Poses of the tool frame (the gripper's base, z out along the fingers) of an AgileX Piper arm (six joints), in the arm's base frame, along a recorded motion.
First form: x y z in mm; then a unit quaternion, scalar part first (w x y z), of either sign.
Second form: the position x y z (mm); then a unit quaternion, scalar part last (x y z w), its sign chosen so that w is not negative. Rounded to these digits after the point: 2 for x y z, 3 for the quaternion.
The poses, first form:
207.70 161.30 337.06 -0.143 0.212 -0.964 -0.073
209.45 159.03 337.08 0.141 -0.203 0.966 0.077
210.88 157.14 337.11 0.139 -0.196 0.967 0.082
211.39 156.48 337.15 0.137 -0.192 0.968 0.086
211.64 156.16 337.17 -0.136 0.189 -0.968 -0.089
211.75 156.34 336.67 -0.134 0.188 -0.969 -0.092
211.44 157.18 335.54 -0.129 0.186 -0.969 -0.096
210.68 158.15 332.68 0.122 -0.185 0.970 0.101
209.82 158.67 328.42 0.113 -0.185 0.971 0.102
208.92 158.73 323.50 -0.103 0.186 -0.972 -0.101
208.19 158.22 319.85 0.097 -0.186 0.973 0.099
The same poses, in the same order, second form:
207.70 161.30 337.06 -0.212 0.964 0.073 0.143
209.45 159.03 337.08 -0.203 0.966 0.077 0.141
210.88 157.14 337.11 -0.196 0.967 0.082 0.139
211.39 156.48 337.15 -0.192 0.968 0.086 0.137
211.64 156.16 337.17 -0.189 0.968 0.089 0.136
211.75 156.34 336.67 -0.188 0.969 0.092 0.134
211.44 157.18 335.54 -0.186 0.969 0.096 0.129
210.68 158.15 332.68 -0.185 0.970 0.101 0.122
209.82 158.67 328.42 -0.185 0.971 0.102 0.113
208.92 158.73 323.50 -0.186 0.972 0.101 0.103
208.19 158.22 319.85 -0.186 0.973 0.099 0.097

